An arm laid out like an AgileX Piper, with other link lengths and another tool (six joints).
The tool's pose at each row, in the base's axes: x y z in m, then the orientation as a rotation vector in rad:
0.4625, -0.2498, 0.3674, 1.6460, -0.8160, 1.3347
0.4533, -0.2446, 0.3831, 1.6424, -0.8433, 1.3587
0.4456, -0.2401, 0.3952, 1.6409, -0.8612, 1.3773
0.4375, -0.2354, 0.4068, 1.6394, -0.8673, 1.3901
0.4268, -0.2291, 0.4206, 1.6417, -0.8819, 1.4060
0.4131, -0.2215, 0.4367, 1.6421, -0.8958, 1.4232
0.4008, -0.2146, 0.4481, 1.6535, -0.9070, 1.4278
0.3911, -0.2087, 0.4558, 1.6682, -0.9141, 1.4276
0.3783, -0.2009, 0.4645, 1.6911, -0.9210, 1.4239
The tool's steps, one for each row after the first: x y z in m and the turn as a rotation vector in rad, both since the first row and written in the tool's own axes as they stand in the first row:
0.0134, 0.0091, -0.0098, 0.0038, -0.0002, 0.0316
0.0236, 0.0164, -0.0181, 0.0086, 0.0001, 0.0540
0.0332, 0.0239, -0.0266, 0.0132, 0.0032, 0.0653
0.0445, 0.0334, -0.0379, 0.0200, 0.0016, 0.0839
0.0573, 0.0455, -0.0518, 0.0265, 0.0018, 0.1028
0.0659, 0.0557, -0.0642, 0.0342, -0.0081, 0.1129
0.0714, 0.0632, -0.0742, 0.0424, -0.0198, 0.1177
0.0773, 0.0729, -0.0873, 0.0543, -0.0375, 0.1206

